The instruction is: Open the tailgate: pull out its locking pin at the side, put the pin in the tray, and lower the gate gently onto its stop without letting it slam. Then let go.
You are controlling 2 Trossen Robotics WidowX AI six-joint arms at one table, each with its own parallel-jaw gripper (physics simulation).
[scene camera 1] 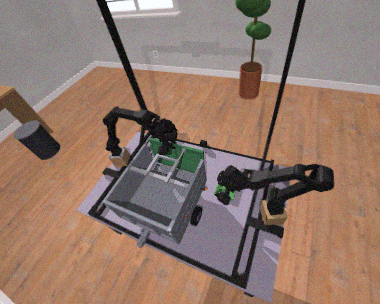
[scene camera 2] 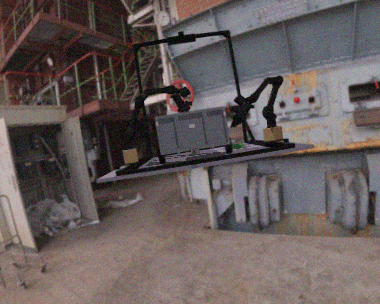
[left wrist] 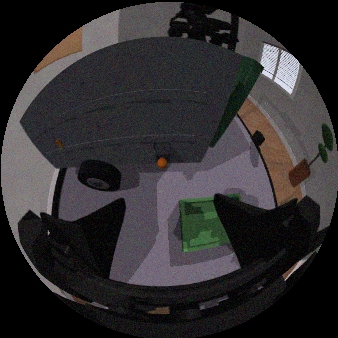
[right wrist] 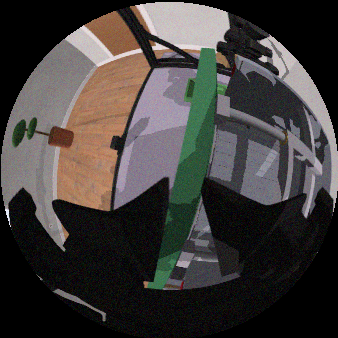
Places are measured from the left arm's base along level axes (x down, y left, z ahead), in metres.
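Where they show: left gripper, fingertip midpoint: (scene camera 1: pixel 217 188) (scene camera 2: pixel 232 127) (left wrist: pixel 169 201); right gripper, fingertip midpoint: (scene camera 1: pixel 175 146) (right wrist: pixel 184 182); left arm's base at its link origin: (scene camera 1: pixel 274 208) (scene camera 2: pixel 272 127); right arm's base at its link origin: (scene camera 1: pixel 117 152) (scene camera 2: pixel 129 149).
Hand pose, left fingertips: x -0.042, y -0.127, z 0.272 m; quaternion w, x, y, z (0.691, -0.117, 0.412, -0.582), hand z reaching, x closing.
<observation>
Each offset is from my left fingertips to the centre of the thing. "spot": to the spot under its first point.
The green tailgate (scene camera 1: pixel 192 159) (left wrist: pixel 235 100) (right wrist: pixel 192 150) stands upright at the trailer's far end. My right gripper (scene camera 1: pixel 166 149) (right wrist: pixel 184 182) is shut on its top edge. The locking pin's orange knob (scene camera 1: pixel 205 189) (left wrist: pixel 162 163) sits at the low side of the grey trailer (scene camera 1: pixel 187 210) (scene camera 2: pixel 192 132) (left wrist: pixel 125 115), near the tailgate; its shaft is hidden. My left gripper (scene camera 1: pixel 223 196) (left wrist: pixel 169 201) is open and empty, above the table beside the trailer, apart from the knob. The green tray @[dx +0.148, dy -0.086, dz -0.067 m] (left wrist: pixel 200 235) (right wrist: pixel 190 90) lies below it, partly covered by a finger in the left wrist view; no pin shows in its visible part.
A black wheel @[dx +0.107, dy +0.100, dz +0.132 m] (scene camera 1: pixel 196 215) (left wrist: pixel 100 175) stands out from the trailer's side. Grey bars @[dx -0.103, dy -0.043, dz +0.299 m] (scene camera 1: pixel 160 176) cross the trailer's open top near the tailgate. A black frame (scene camera 1: pixel 120 47) rises around the table. A small black block @[spot: dx +0.115, dy -0.433, dz +0.049 m] (scene camera 1: pixel 203 143) (left wrist: pixel 258 138) (right wrist: pixel 116 143) sits at the table's far edge.
</observation>
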